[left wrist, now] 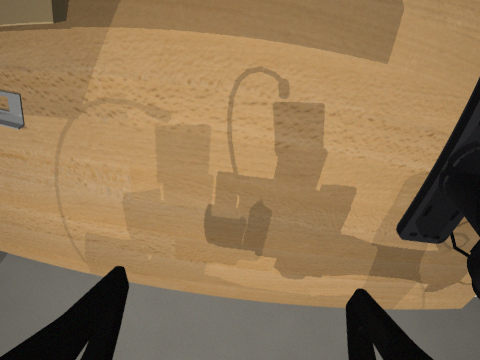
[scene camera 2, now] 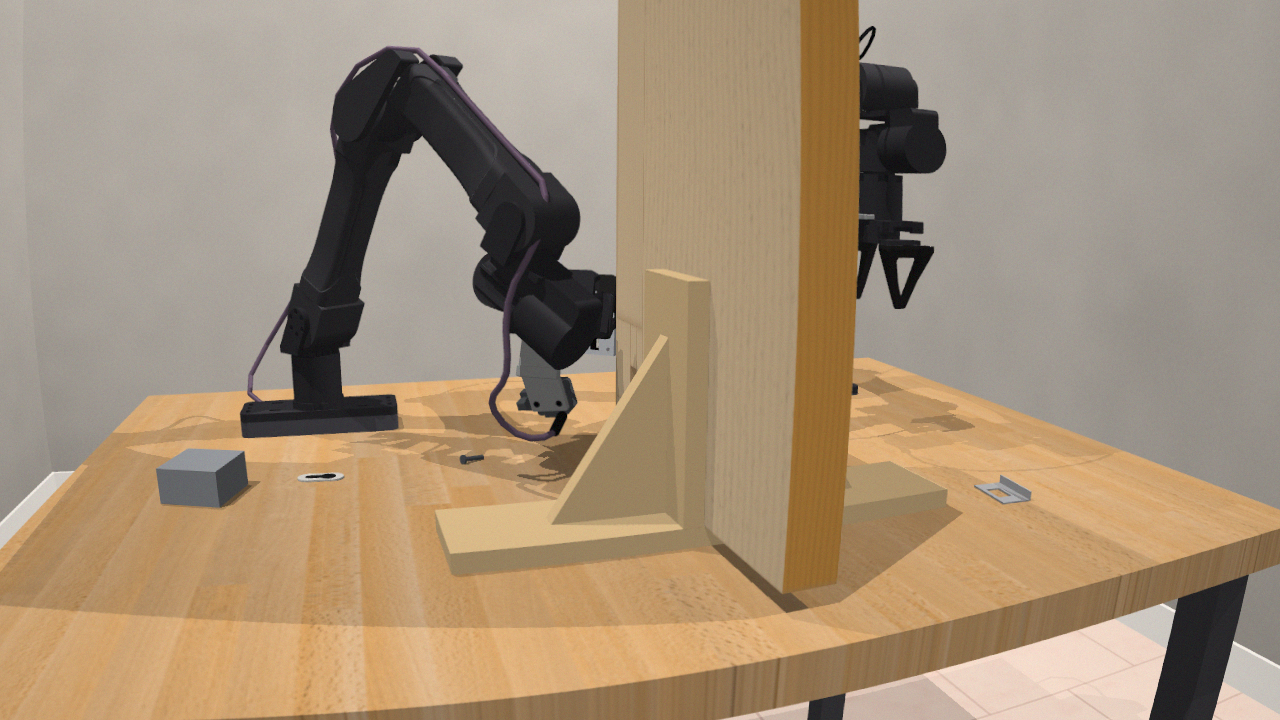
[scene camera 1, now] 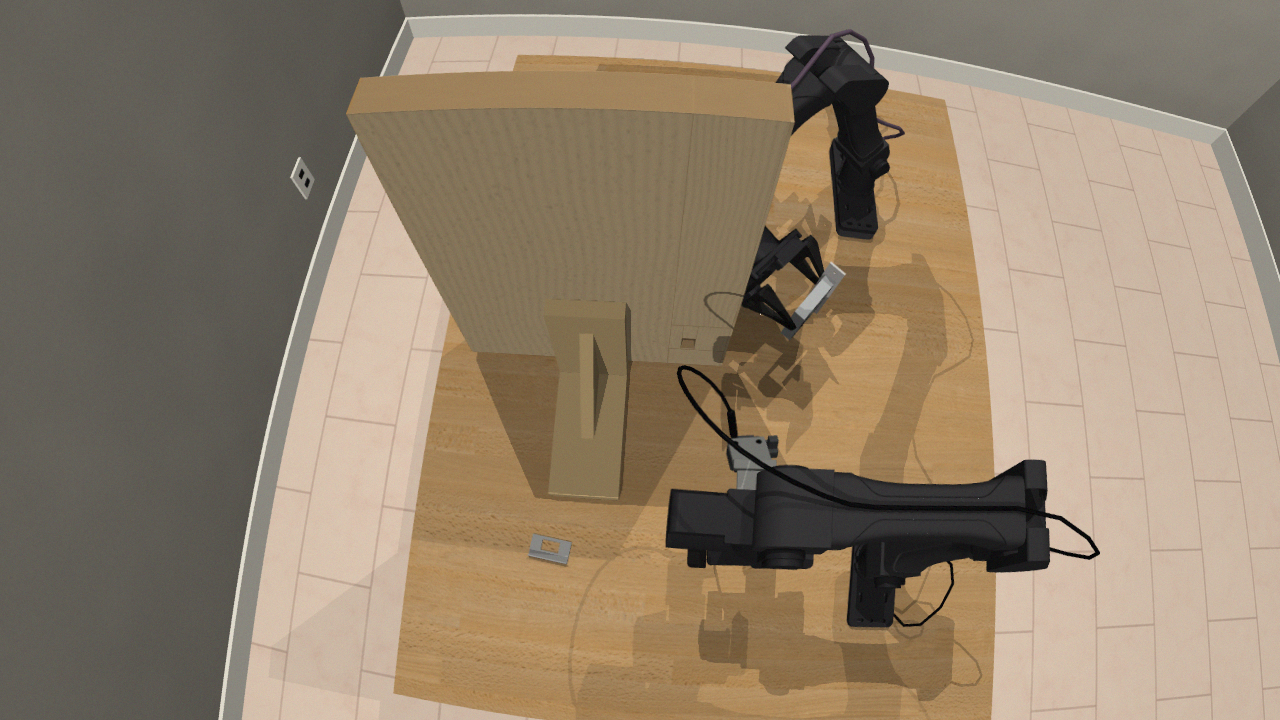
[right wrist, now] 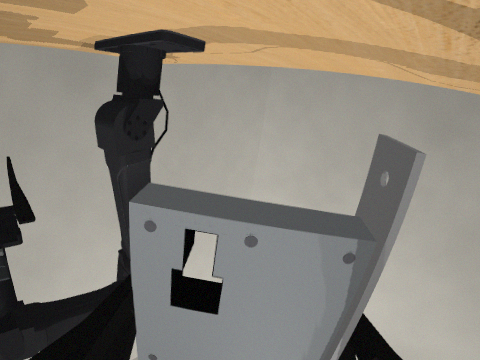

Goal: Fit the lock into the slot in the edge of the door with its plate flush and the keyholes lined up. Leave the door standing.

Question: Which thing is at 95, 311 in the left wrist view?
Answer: The left gripper.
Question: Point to a silver lock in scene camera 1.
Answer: At 826, 285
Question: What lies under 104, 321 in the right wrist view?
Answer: The right gripper.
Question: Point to a grey block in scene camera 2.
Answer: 196, 477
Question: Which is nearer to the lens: the angled metal plate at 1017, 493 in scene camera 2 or the wooden door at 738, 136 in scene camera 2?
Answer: The wooden door.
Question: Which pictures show the right gripper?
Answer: Scene camera 2, scene camera 1 and the right wrist view only.
